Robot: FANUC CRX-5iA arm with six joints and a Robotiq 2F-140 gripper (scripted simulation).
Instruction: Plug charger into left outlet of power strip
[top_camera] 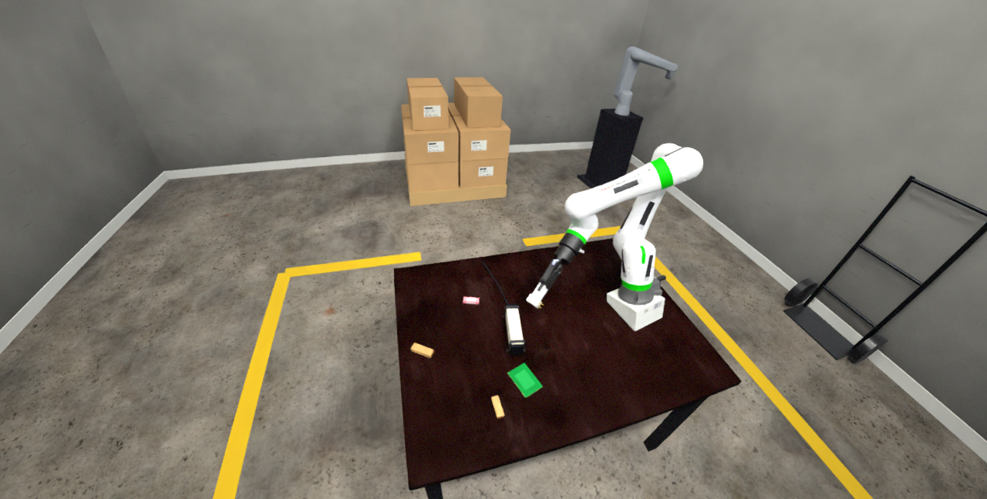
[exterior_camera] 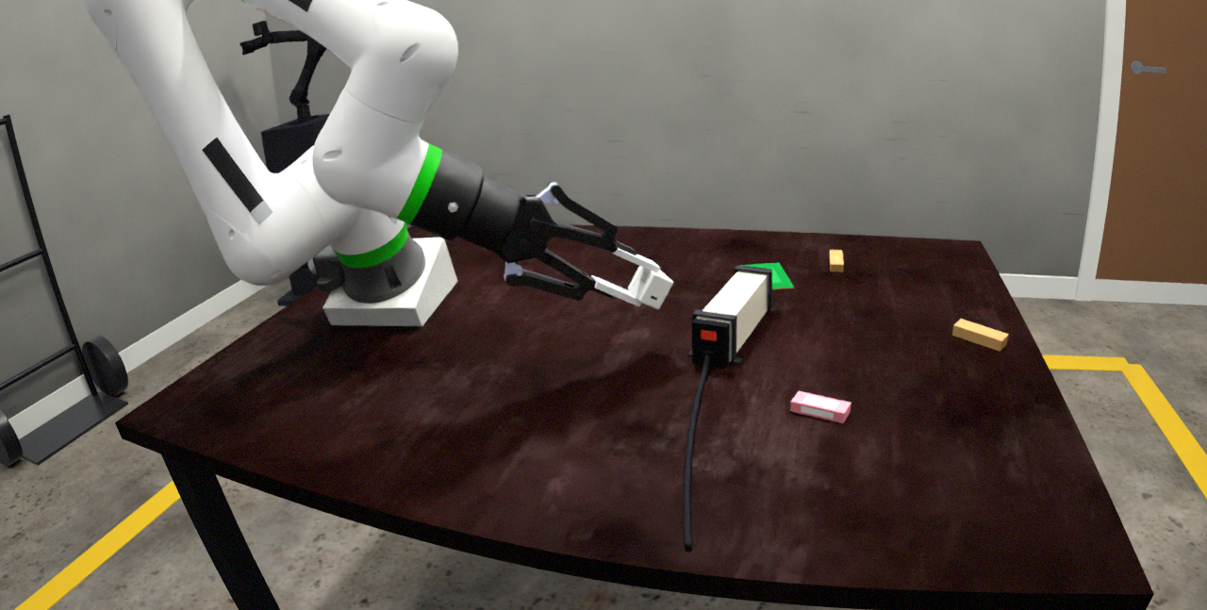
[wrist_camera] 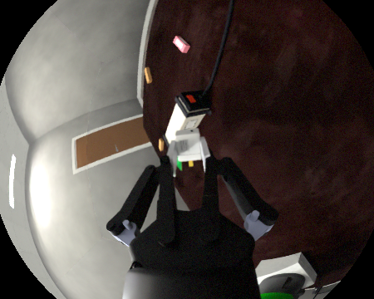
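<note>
Right now my hand is 20 mm short of the white charger, 20 mm to the right of it and 20 mm above it. The rest, counted from my hand: power strip (150 mm ahead, 60 mm to the left, 80 mm below); then flat piece (180 mm ahead, 260 mm to the left, 110 mm below); then red switch (100 mm ahead, 30 mm to the right, 70 mm below).
</note>
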